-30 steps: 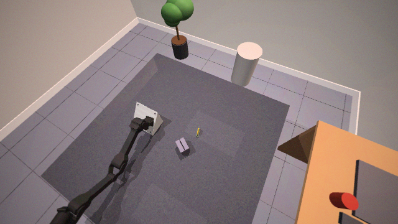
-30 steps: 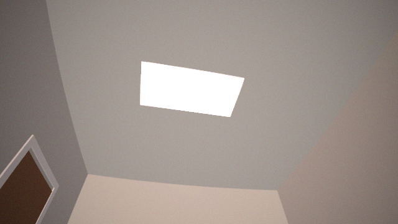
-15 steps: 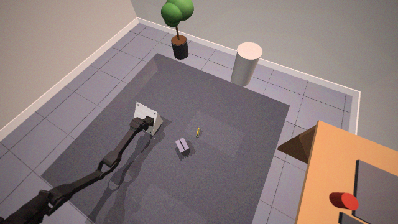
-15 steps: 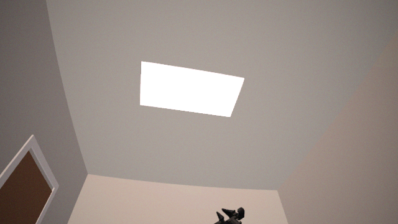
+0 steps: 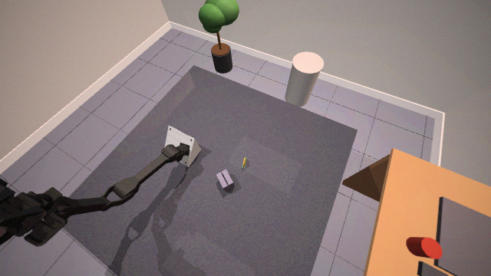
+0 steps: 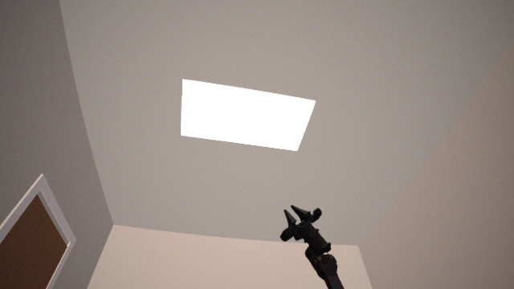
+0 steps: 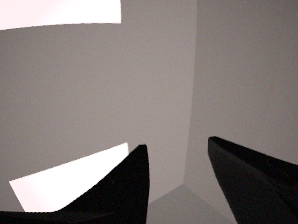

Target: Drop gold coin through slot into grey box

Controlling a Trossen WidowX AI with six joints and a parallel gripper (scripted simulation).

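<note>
Right now the gold coin is 66 cm below my gripper tip, 48 cm to the left of it and 27 cm ahead of it.
</note>
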